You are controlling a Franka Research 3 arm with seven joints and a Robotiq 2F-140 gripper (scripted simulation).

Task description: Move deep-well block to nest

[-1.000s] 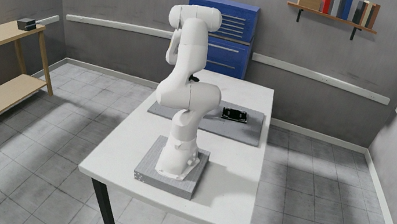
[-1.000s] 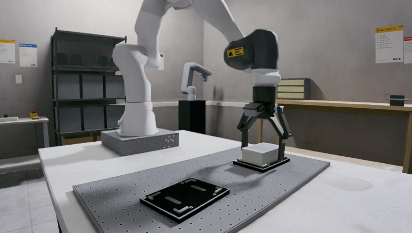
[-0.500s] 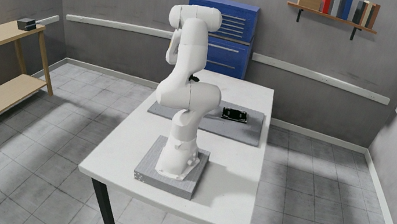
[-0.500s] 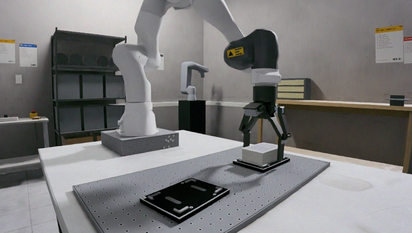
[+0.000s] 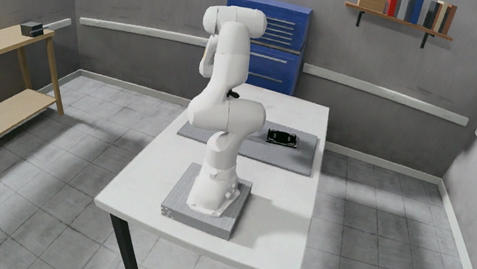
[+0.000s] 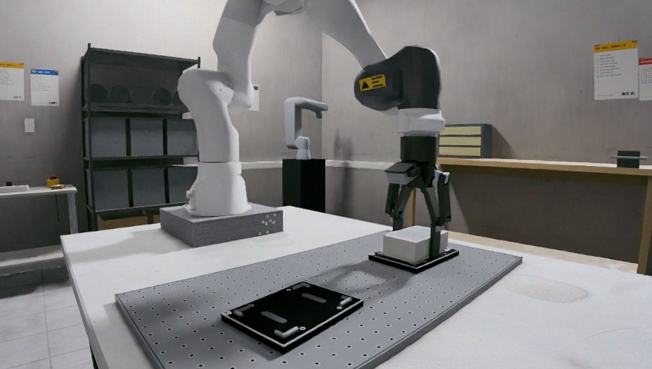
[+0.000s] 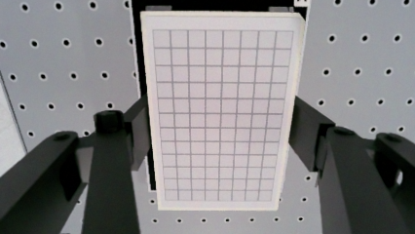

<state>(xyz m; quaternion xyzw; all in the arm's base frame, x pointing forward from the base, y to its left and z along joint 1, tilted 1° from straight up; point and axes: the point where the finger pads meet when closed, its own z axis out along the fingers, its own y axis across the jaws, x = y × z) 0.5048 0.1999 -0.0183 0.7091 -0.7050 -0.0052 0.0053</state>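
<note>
My hand is 1 cm above the white 96-well deep-well block. Round my hand: A1 mark (8 cm to the right, 5 cm behind, 3 cm below).
</note>
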